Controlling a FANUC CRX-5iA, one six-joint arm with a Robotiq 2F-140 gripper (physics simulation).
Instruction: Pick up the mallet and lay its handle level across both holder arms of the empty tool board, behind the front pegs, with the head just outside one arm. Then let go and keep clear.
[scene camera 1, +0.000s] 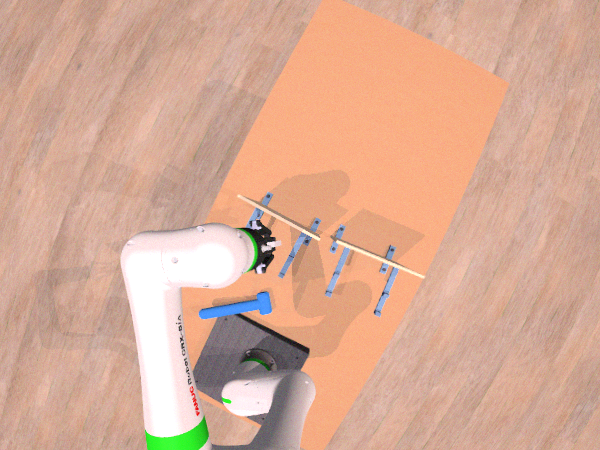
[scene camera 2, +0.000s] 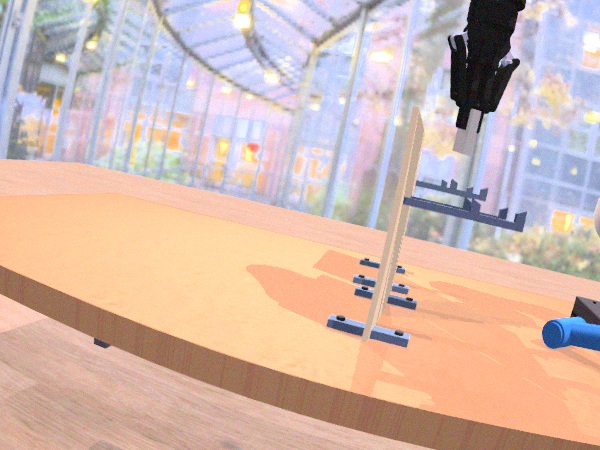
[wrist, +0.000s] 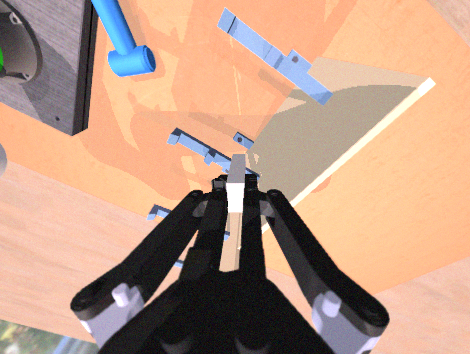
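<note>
The blue mallet (scene camera 1: 232, 308) (scene camera 2: 580, 334) (wrist: 117, 27) lies on the orange table top beside the dark base plate, its head (scene camera 1: 264, 303) (wrist: 131, 61) toward the boards. My gripper (scene camera 1: 274, 244) (scene camera 2: 468, 137) (wrist: 239, 165) is shut and empty. It hangs high, pointing down, apart from the mallet. From above it shows between the two holder arms of the left board (scene camera 1: 285, 220) (wrist: 325, 125): the left arm (wrist: 255, 44) is partly hidden in scene camera 1, the right arm (scene camera 1: 292, 257) (wrist: 192, 143) is clear there. These arms carry no tool.
A second upright board (scene camera 1: 365, 252) (scene camera 2: 406, 170) stands to the right, with two bare holder arms (scene camera 1: 337, 271) (scene camera 1: 386, 291). The base plate (scene camera 1: 220, 350) (wrist: 60, 100) borders the mallet. Blue feet (scene camera 2: 345, 325) support the boards. The robot's white arm (scene camera 1: 205, 257) reaches in from the left.
</note>
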